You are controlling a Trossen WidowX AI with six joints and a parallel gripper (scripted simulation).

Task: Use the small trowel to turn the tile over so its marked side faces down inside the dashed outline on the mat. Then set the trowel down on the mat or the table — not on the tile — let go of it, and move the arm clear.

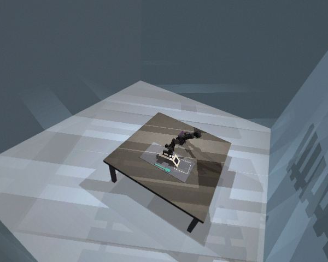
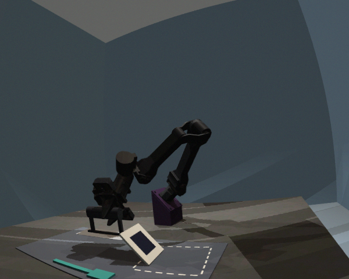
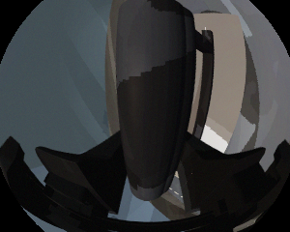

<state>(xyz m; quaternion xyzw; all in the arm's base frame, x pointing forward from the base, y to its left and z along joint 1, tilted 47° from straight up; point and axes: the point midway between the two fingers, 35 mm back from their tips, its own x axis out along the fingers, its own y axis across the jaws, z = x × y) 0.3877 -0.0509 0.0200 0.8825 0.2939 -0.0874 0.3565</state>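
Now: gripper tip 100 mm to the right of the tile, 60 mm above it and 30 mm past it. The rest, counted from my gripper tip: trowel 30 mm behind, 10 mm below; then grey mat 130 mm below, 20 mm behind, 10 mm to the right; then teal-green flat tool 120 mm ahead, 100 mm below, 10 mm to the left.
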